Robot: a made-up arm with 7 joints. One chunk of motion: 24 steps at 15 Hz.
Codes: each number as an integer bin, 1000 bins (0 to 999) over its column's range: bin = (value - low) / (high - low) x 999, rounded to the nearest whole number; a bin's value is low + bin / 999 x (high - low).
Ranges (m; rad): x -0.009..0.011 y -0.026..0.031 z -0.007..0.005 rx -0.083..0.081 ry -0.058..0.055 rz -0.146..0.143
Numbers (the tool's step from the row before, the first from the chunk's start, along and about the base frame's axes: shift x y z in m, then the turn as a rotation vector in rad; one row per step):
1: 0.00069 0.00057 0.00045 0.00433 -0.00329 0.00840
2: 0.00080 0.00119 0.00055 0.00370 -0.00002 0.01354
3: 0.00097 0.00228 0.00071 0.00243 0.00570 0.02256
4: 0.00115 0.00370 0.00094 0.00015 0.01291 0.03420
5: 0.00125 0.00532 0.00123 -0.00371 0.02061 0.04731
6: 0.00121 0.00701 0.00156 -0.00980 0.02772 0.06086
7: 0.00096 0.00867 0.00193 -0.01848 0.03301 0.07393
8: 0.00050 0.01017 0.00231 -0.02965 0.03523 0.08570
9: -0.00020 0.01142 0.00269 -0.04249 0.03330 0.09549
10: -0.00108 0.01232 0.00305 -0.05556 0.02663 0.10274
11: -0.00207 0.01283 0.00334 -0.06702 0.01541 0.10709
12: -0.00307 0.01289 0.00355 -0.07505 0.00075 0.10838
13: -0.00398 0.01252 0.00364 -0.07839 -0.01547 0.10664
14: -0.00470 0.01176 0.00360 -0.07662 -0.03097 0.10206
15: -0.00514 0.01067 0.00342 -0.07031 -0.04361 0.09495
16: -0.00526 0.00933 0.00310 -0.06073 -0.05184 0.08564
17: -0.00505 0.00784 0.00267 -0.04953 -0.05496 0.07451
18: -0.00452 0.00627 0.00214 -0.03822 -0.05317 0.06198
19: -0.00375 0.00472 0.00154 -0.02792 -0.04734 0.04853
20: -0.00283 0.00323 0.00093 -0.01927 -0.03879 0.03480
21: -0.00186 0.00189 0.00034 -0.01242 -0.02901 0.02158
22: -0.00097 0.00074 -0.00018 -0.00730 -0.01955 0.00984
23: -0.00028 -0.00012 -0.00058 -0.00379 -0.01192 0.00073
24: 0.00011 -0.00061 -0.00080 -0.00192 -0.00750 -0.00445
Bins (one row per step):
1: 484 466 620 532 484 534
2: 490 477 629 528 513 551
3: 498 496 642 520 563 583
4: 507 521 661 507 627 623
5: 512 549 685 483 695 668
6: 510 579 713 446 758 715
7: 498 608 743 393 805 760
8: 475 634 775 325 824 801
9: 440 656 807 247 807 835
10: 396 672 837 167 748 860
11: 346 681 861 97 649 875
12: 296 682 878 48 519 879
13: 251 675 886 28 376 873
14: 215 662 882 39 239 857
15: 193 643 867 77 127 833
16: 187 619 841 136 54 801
17: 197 593 805 204 27 762
18: 224 566 761 273 43 719
19: 262 538 711 336 94 672
20: 308 512 660 388 170 625
21: 357 489 611 430 256 579
22: 401 469 568 461 340 539
23: 436 454 534 483 407 507
24: 455 445 516 494 446 489

